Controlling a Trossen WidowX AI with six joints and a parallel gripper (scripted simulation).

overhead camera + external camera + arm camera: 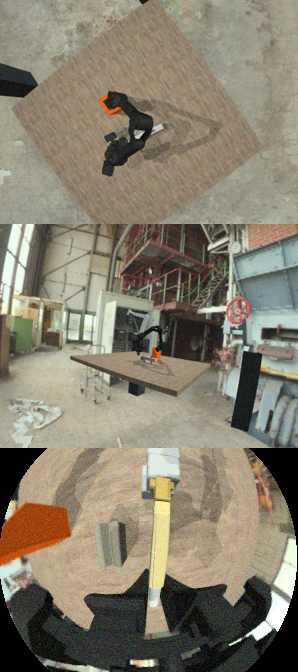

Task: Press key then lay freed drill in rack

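Right now my gripper tip is 1 cm short of the yellow drill, 4 cm to the right of it and 3 cm below it. From my gripper tip the other things lie so: grey slab 6 cm behind, 4 cm to the left, 4 cm below; dark key 4 cm ahead, 22 cm to the left.
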